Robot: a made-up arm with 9 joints.
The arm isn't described. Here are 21 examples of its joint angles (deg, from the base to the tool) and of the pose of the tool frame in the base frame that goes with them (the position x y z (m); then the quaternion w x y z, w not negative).
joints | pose
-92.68 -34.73 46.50 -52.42 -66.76 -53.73 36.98 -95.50 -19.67 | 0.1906 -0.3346 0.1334 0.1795 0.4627 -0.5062 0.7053
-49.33 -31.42 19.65 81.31 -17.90 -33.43 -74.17 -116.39 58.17 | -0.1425 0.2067 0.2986 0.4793 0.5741 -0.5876 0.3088
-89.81 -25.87 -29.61 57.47 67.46 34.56 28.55 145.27 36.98 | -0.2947 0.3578 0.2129 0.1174 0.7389 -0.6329 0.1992
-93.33 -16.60 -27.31 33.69 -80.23 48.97 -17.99 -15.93 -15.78 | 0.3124 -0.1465 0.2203 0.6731 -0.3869 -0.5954 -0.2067
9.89 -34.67 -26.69 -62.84 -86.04 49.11 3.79 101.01 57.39 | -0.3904 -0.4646 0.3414 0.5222 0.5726 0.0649 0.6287
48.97 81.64 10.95 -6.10 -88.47 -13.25 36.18 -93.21 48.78 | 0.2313 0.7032 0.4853 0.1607 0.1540 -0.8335 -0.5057
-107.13 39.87 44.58 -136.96 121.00 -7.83 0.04 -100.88 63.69 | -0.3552 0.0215 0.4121 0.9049 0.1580 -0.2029 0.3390
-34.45 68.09 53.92 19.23 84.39 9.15 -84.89 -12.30 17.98 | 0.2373 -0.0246 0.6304 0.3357 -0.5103 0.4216 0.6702
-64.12 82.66 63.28 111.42 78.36 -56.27 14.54 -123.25 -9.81 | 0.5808 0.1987 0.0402 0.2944 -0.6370 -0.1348 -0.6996
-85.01 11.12 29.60 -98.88 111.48 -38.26 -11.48 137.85 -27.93 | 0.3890 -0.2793 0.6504 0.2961 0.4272 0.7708 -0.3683
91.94 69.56 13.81 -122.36 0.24 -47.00 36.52 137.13 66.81 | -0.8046 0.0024 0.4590 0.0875 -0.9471 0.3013 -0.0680
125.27 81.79 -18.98 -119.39 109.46 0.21 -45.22 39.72 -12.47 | -0.1687 0.3192 0.7348 0.7347 -0.1399 0.6515 -0.1275
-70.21 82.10 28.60 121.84 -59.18 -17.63 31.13 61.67 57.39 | 0.7785 0.0991 0.0606 0.4471 -0.1586 -0.8519 0.2219
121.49 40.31 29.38 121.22 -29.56 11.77 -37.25 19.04 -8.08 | -0.2672 0.0096 0.0539 0.7885 -0.5541 -0.1911 -0.1865
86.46 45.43 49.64 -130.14 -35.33 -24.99 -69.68 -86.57 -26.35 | -0.2075 -0.0250 0.6529 0.4482 -0.4589 0.6016 0.4760
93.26 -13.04 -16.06 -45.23 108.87 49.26 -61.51 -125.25 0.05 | 0.1718 0.2797 0.5020 0.8734 -0.0803 0.3790 -0.2950
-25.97 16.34 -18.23 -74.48 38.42 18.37 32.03 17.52 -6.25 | 0.0112 -0.2198 0.4001 0.8509 -0.2239 0.1155 0.4609
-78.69 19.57 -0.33 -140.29 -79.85 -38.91 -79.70 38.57 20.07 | 0.0323 -0.3222 0.8950 0.4233 -0.3748 0.4268 0.7059
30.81 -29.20 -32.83 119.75 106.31 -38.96 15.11 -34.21 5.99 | 0.2377 0.0573 0.0824 0.4538 0.1951 -0.8650 0.0880
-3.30 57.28 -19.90 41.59 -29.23 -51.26 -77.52 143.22 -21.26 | 0.0885 -0.1175 -0.1140 0.5629 -0.5625 -0.4640 0.3891
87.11 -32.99 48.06 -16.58 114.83 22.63 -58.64 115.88 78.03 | 0.3741 -0.7035 0.1212 0.3546 -0.8138 -0.4218 0.1846
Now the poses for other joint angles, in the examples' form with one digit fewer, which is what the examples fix.
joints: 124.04 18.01 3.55 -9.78 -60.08 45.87 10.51 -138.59 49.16
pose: -0.142 0.562 0.360 0.558 0.263 -0.781 -0.101
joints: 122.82 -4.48 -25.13 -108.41 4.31 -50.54 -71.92 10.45 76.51
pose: 0.403 0.455 0.235 0.652 0.092 -0.718 -0.226
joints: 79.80 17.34 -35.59 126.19 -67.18 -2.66 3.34 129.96 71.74
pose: 0.524 -0.555 0.429 0.031 0.237 -0.218 -0.946
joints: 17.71 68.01 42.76 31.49 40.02 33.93 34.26 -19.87 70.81
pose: -0.392 0.289 0.147 0.984 0.116 -0.026 0.133
